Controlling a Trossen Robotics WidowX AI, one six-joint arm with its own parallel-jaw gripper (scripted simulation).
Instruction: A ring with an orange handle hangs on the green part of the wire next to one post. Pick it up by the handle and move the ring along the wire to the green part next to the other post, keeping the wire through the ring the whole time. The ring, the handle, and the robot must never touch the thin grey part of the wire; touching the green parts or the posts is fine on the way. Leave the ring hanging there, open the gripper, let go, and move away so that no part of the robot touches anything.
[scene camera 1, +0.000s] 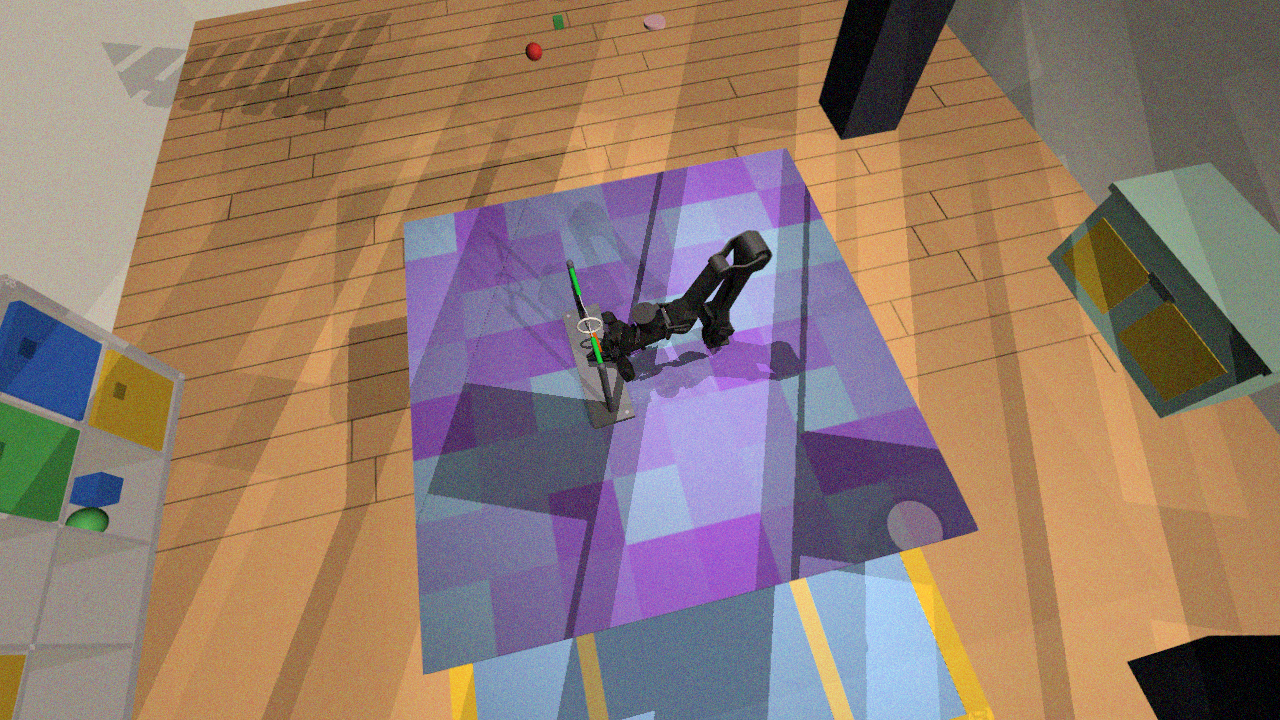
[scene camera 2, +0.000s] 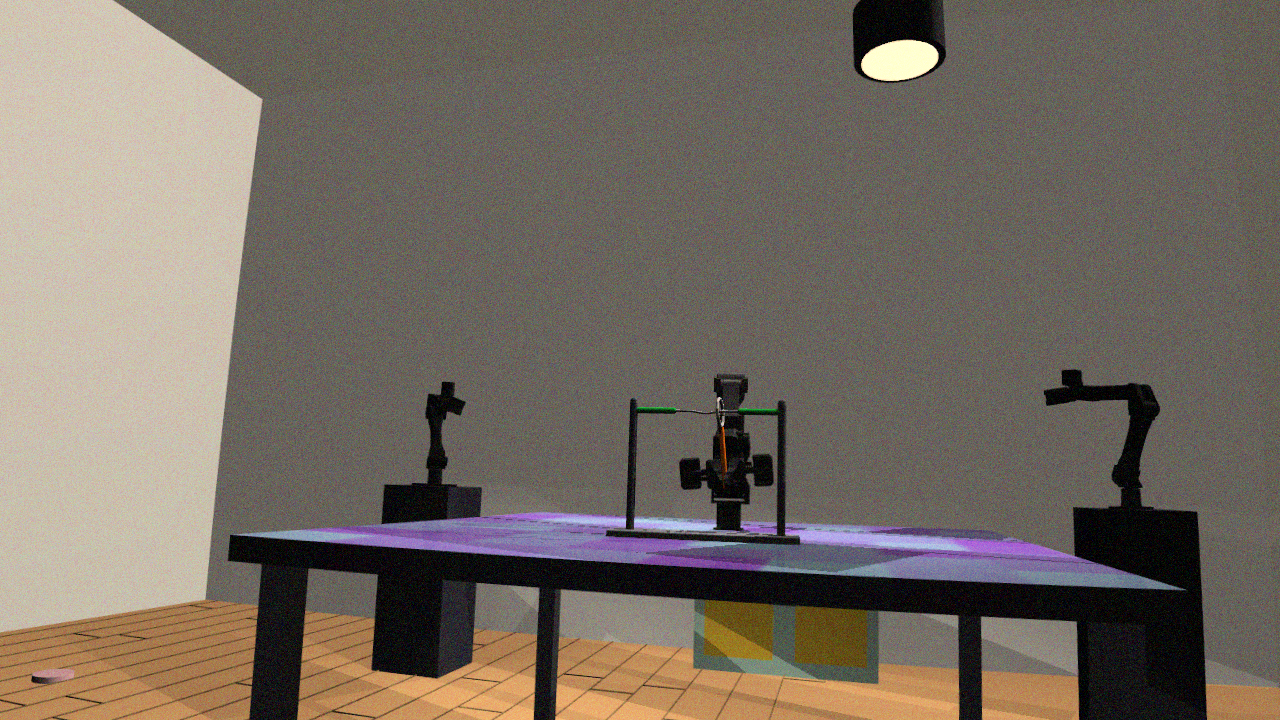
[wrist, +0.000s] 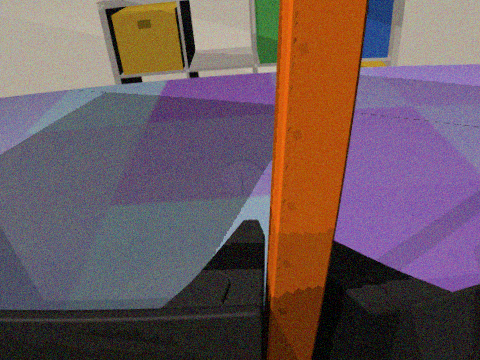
Path:
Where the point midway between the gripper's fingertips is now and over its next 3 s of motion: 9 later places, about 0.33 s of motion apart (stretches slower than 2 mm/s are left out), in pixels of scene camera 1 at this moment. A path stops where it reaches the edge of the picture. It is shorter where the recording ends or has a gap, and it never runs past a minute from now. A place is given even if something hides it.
The gripper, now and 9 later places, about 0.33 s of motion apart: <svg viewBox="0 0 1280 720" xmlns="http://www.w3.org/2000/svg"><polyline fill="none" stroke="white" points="587,358 587,361 588,363 589,367 590,370 591,374 591,376 591,378 592,379 592,379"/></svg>

